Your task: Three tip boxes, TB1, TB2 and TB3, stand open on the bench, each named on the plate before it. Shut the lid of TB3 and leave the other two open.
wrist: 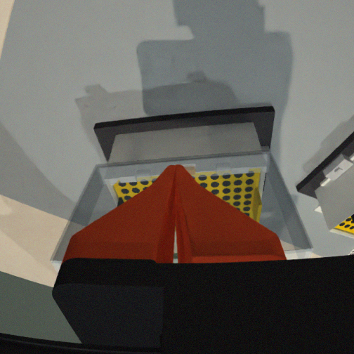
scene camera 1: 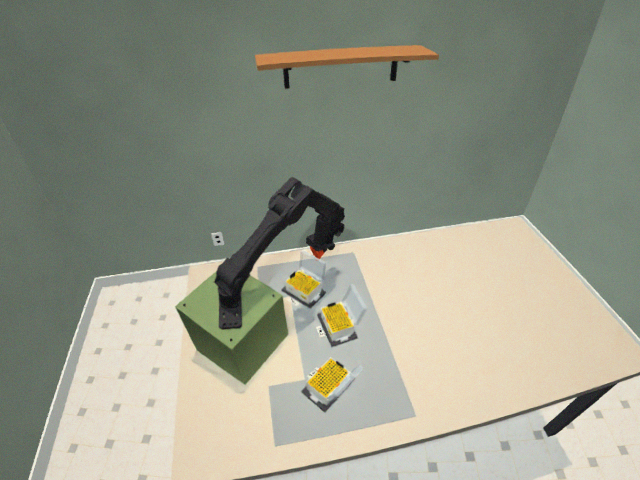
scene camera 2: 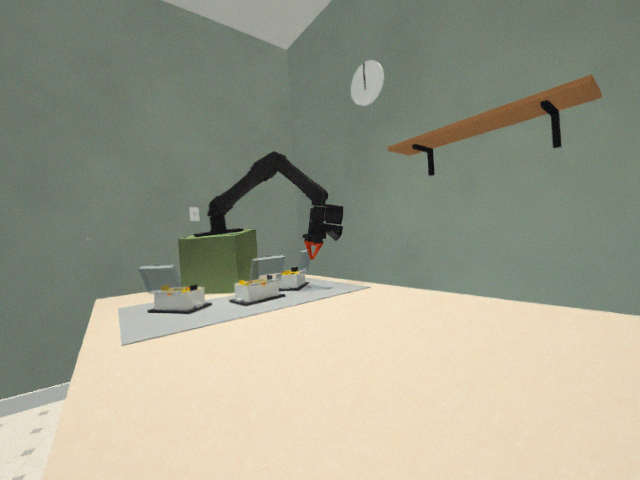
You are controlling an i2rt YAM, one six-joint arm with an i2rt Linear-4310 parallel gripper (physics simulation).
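Places are measured from the arm's base along level axes (x back, y down, z right), in centimetres.
Where they show: gripper, between the fingertips: (scene camera 1: pixel 317 260) (scene camera 2: pixel 311 259); arm's base, origin of its link: (scene camera 1: pixel 230 301) (scene camera 2: pixel 219 233).
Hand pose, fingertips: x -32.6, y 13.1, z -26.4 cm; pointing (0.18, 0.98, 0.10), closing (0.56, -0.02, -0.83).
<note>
Each offset is from my fingertips to the top centre of the thing. "pt": to the spot under its first point. Level surfaces: height alone.
Three tip boxes with yellow racks stand open; their name plates are too small to read. The box nearest the wall (scene camera 1: pixel 303 285) (scene camera 2: pixel 293 280) (wrist: pixel 235 189) has its clear lid {pt dx +1.9, dy +0.3, dz +1.6 cm} (scene camera 1: pixel 313 264) (scene camera 2: pixel 303 260) (wrist: pixel 289 220) raised. The middle box {dx -1.7, dy +4.5, dz +25.7 cm} (scene camera 1: pixel 337 319) (scene camera 2: pixel 256 290) (wrist: pixel 334 202) has its lid {pt dx -9.6, dy +1.7, dz +23.1 cm} (scene camera 1: pixel 353 303) (scene camera 2: pixel 268 265) up. The third box {dx +5.5, dy +4.5, dz +47.4 cm} (scene camera 1: pixel 327 381) (scene camera 2: pixel 179 299) has its lid {dx +0.6, dy -4.3, dz +53.7 cm} (scene camera 1: pixel 353 376) (scene camera 2: pixel 159 277) up as well. My gripper (scene camera 1: pixel 317 256) (scene camera 2: pixel 312 257) (wrist: pixel 174 176) is shut and empty, close by the upper edge of the wall-side box's lid; whether it touches cannot be told.
The boxes stand on a grey mat {dy +11.1 cm} (scene camera 1: pixel 361 397) (scene camera 2: pixel 139 328) on the bench {dy +11.4 cm} (scene camera 1: pixel 465 310) (scene camera 2: pixel 361 387). The arm stands on a green block (scene camera 1: pixel 258 346) (scene camera 2: pixel 206 266). The wall rises behind the wall-side box, with a wooden shelf (scene camera 1: pixel 346 55) (scene camera 2: pixel 496 116) high above.
</note>
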